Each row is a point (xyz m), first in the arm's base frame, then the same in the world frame.
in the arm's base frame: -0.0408 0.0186 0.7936
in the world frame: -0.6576 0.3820 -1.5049
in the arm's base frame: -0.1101 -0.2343 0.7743
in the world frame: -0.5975 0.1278 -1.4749
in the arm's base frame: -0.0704 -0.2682 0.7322
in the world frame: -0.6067 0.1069 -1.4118
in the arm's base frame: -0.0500 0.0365 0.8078
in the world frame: -0.6577 0.3959 -1.5252
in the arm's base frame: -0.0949 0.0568 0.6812
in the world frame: -0.5476 0.4289 -1.4528
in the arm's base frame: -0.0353 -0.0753 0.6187
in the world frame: -0.5644 0.3181 -1.3416
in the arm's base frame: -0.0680 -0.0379 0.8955
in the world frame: -0.6956 0.3070 -1.5901
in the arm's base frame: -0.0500 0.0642 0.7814
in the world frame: -0.6417 0.4271 -1.5098
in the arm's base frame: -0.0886 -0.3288 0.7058
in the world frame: -0.5785 0.0492 -1.3880
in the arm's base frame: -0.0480 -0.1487 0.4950
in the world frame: -0.4851 0.2638 -1.2338
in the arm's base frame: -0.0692 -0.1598 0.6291
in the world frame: -0.5452 0.2290 -1.3511
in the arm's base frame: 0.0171 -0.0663 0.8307
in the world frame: -0.7288 0.3017 -1.4846
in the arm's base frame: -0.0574 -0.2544 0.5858
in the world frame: -0.5328 0.1450 -1.2898
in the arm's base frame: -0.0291 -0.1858 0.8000
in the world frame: -0.6770 0.1829 -1.4606
